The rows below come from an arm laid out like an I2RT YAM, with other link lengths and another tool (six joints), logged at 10 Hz.
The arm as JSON. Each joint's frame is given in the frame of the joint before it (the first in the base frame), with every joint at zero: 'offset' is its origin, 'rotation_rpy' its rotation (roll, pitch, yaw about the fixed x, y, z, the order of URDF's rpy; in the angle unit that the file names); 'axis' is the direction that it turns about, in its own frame. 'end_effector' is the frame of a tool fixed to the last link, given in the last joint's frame.
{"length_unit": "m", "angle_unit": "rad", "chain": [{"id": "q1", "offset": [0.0, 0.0, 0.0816], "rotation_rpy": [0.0, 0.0, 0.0], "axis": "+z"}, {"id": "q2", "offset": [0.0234, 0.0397, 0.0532], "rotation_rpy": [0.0, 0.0, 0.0], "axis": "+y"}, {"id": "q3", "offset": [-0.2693, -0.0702, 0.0], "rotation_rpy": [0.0, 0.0, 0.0], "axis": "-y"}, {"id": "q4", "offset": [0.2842, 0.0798, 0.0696], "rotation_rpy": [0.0, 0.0, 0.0], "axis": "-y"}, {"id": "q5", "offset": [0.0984, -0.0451, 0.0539], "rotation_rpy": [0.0, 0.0, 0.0], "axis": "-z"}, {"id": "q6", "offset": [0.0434, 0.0, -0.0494], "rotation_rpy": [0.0, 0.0, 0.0], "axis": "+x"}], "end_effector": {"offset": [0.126, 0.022, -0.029], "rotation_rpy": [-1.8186, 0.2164, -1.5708]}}
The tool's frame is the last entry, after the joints.
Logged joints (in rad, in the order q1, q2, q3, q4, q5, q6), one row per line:
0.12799 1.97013 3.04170 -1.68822 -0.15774 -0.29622
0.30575 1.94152 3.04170 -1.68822 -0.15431 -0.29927
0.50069 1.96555 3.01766 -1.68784 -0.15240 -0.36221
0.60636 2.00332 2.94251 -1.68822 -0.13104 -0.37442
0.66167 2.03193 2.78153 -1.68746 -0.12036 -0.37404
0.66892 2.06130 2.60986 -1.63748 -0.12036 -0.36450
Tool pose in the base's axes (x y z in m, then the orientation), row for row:
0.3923 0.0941 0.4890 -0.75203 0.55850 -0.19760 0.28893
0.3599 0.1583 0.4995 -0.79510 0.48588 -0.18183 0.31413
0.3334 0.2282 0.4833 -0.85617 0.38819 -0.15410 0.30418
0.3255 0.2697 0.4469 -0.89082 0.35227 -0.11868 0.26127
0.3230 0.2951 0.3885 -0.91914 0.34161 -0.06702 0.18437
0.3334 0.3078 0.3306 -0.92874 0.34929 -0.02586 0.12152
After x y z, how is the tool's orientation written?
As a quaternion, x y z w.
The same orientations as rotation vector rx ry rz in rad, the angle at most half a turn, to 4 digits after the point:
-2.0073 1.4908 -0.5274
-2.0958 1.2808 -0.4793
-2.2680 1.0283 -0.4082
-2.4114 0.9536 -0.3213
-2.5911 0.9630 -0.1889
-2.7115 1.0198 -0.0755

